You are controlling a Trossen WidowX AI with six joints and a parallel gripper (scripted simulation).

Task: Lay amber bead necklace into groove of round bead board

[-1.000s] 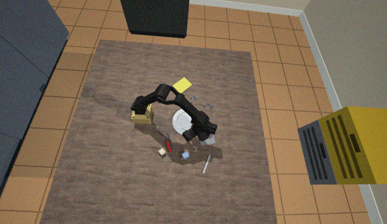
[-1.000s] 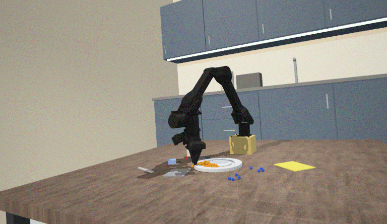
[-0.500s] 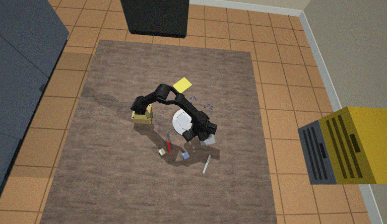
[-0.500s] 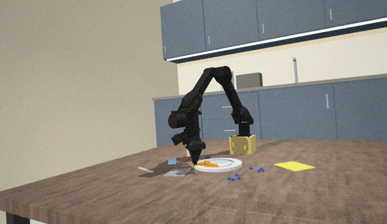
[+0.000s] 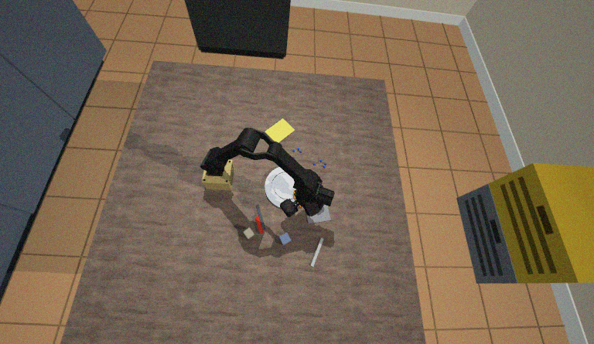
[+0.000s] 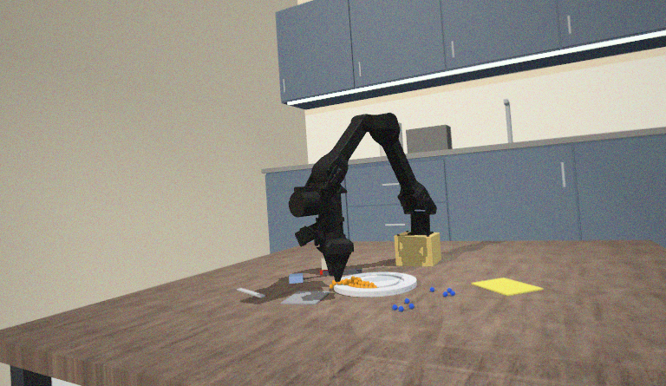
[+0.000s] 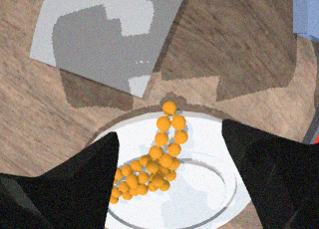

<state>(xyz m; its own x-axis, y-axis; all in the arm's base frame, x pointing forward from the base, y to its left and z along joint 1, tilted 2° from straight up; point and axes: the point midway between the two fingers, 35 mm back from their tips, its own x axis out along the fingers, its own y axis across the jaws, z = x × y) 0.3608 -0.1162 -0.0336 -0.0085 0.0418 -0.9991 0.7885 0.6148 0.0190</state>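
My gripper tip is 80 mm short of the grey square tile, 30 mm to the left of it and 30 mm above it. Round my gripper tip: red stick: 170 mm behind, 80 mm to the right, 20 mm below; white stick: 70 mm ahead, 200 mm to the right, 20 mm below; light blue cube: 60 mm behind, 150 mm to the right, 20 mm below.
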